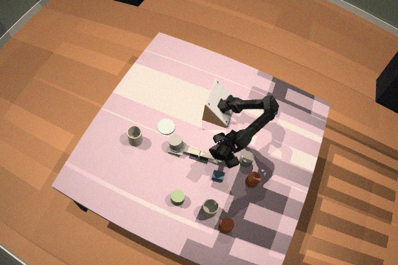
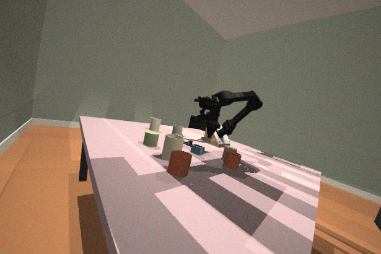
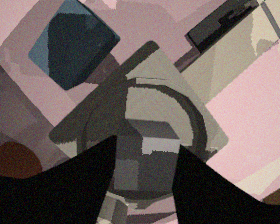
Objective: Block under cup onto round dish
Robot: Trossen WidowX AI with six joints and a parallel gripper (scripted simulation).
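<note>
Now: gripper tip 8 cm past the pale blue round dish, 36 cm to the left of it and 8 cm above it. From my gripper tip the other things lie so: blue block 8 cm ahead, 1 cm to the left, 6 cm below; then green cylinder 27 cm ahead, 12 cm to the right, 4 cm below; then grey block 1 cm above.
</note>
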